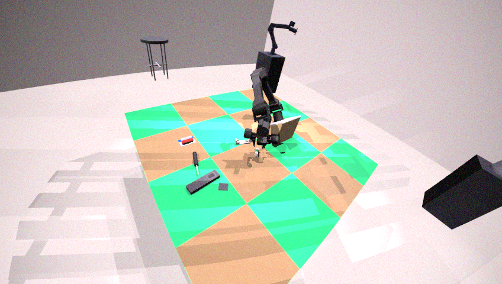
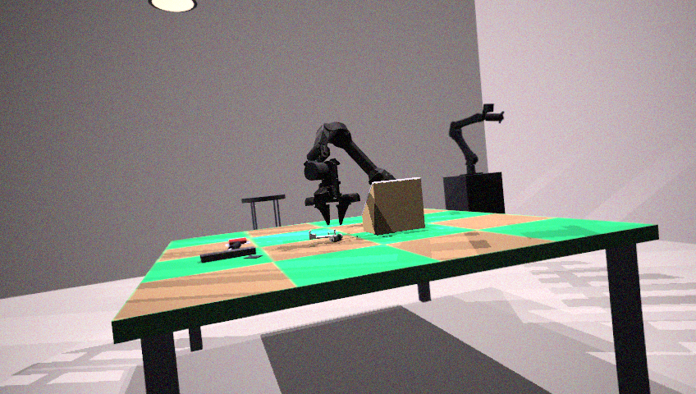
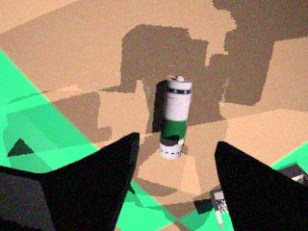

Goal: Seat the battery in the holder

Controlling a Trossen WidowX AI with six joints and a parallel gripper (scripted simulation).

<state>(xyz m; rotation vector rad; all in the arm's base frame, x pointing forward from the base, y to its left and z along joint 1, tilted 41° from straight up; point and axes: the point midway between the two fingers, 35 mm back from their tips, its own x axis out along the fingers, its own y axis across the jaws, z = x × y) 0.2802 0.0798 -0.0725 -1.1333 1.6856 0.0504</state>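
Right now my gripper tip is 40 mm above the battery. Round my gripper tip: small dark block (280 mm ahead, 90 mm to the left, 50 mm below); screwdriver (340 mm ahead, 90 mm to the right, 40 mm below); remote (350 mm ahead, 20 mm to the left, 40 mm below).
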